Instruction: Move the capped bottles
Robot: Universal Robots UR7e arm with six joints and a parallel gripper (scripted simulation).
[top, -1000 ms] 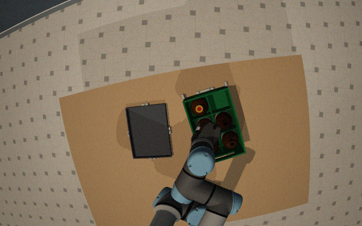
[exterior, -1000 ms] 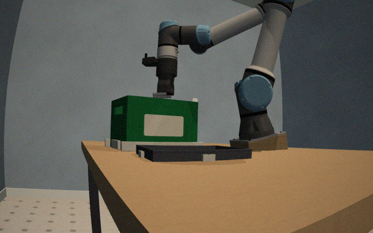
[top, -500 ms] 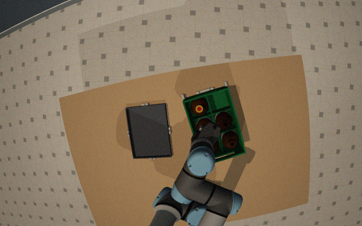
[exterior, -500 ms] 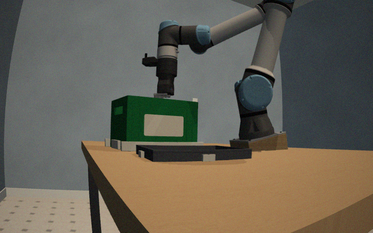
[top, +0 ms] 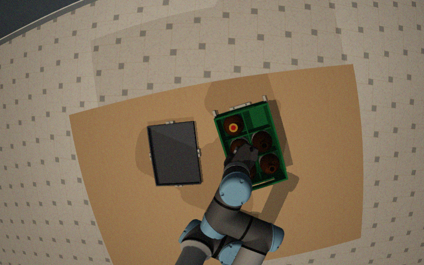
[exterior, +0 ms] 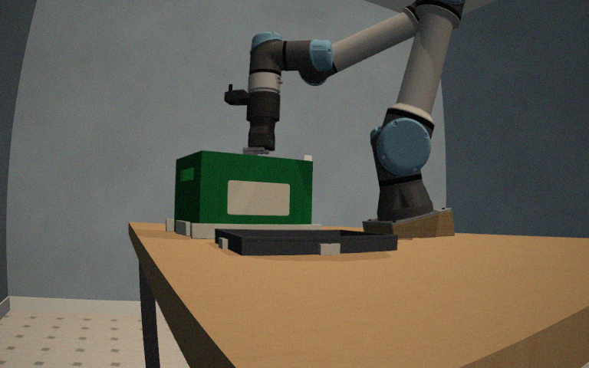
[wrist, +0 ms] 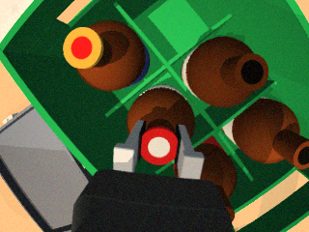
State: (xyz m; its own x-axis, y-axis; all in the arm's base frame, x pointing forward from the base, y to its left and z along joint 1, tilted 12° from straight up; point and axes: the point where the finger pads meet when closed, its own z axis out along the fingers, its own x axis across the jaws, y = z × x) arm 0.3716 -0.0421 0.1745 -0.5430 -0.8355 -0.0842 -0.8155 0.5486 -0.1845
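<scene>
Right now the red-capped bottle is 60 mm below my hand. Also, from my hand: dark grey tray 260 mm to the left, 140 mm below, 10 mm behind; then green crate 60 mm below, 40 mm to the right, 10 mm ahead; then open bottle 80 mm behind, 60 mm below, 20 mm to the right.
</scene>
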